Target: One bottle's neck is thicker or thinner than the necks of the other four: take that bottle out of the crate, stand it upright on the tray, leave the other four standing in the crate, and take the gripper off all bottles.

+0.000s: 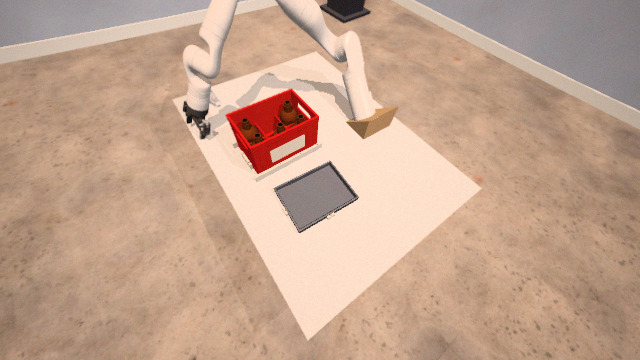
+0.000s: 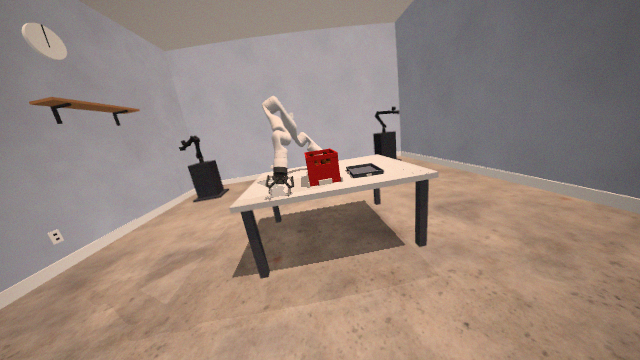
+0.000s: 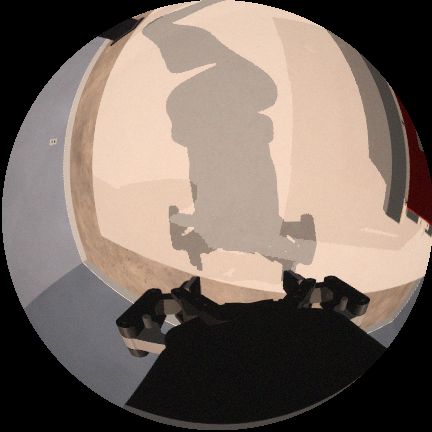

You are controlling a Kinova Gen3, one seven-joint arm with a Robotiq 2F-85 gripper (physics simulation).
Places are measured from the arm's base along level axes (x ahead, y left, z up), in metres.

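Pixels of known places: gripper, fingertip midpoint: (image 1: pixel 195 130) (image 2: pixel 279 195) (image 3: pixel 242 283); arm's base, origin of the base link: (image 1: pixel 363 116).
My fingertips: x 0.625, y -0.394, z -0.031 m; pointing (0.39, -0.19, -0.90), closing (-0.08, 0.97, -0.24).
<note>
Ahead of a thing's pixels: the offset from my fingertips to its middle. "pt": to the spot under its first point. Level surfaces: height alone.
A red crate @[0.234 m back, 0.275 m left, 0.073 m up] (image 1: pixel 311 135) (image 2: pixel 323 173) (image 3: pixel 419 185) stands on the white table. Several brown bottles stand in it: one at the left (image 1: pixel 248 131), one at the back right (image 1: pixel 288 117), and others whose necks show near the front wall, at the left (image 1: pixel 257 138), middle (image 1: pixel 280 129) and right (image 1: pixel 300 119). Their lower parts are hidden, and I cannot tell which neck differs. A dark grey tray @[pt 0.211 m back, 0.561 m left, 0.009 m down] (image 1: pixel 316 196) (image 2: pixel 365 170) lies apart from the crate and holds no bottle. My gripper (image 1: pixel 199 130) (image 2: pixel 280 189) (image 3: pixel 242 283) is open and empty, beside the crate, above the table's edge area.
The white table @[0.014 m down] (image 1: pixel 380 210) (image 2: pixel 400 171) (image 3: pixel 135 125) carries crate and tray. The arm rises from a tan wedge-shaped mount (image 1: pixel 376 124) right of the crate. Thin pale strips @[pt 0.209 m back, 0.378 m left, 0.005 m down] (image 1: pixel 287 164) lie at the crate's foot. Black pedestals (image 2: pixel 205 179) (image 2: pixel 385 145) stand off beyond the table.
</note>
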